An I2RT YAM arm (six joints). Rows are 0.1 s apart.
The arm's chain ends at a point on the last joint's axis. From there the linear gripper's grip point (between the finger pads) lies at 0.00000 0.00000 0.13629 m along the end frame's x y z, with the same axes.
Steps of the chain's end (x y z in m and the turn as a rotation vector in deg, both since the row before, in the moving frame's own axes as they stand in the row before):
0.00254, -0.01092, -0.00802, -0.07, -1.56, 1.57
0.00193, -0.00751, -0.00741, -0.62, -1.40, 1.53
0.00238, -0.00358, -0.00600, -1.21, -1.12, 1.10
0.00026, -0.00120, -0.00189, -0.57, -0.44, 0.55
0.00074, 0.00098, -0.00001, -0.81, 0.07, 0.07
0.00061, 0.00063, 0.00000, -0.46, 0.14, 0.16
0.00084, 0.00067, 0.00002, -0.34, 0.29, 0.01
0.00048, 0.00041, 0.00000, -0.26, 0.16, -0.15
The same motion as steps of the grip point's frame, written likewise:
-0.00117, -0.01080, -0.00807, -0.07, -1.56, 1.57
-0.00142, -0.00608, -0.00746, -0.62, -1.40, 1.53
-0.00031, -0.00073, -0.00606, -1.21, -1.12, 1.10
-0.00079, 0.00015, -0.00190, -0.57, -0.44, 0.55
0.00091, 0.00291, -0.00002, -0.81, 0.07, 0.07
0.00094, 0.00172, 0.00000, -0.46, 0.14, 0.16
0.00153, 0.00148, 0.00002, -0.34, 0.29, 0.01
0.00086, 0.00103, 0.00000, -0.26, 0.16, -0.15

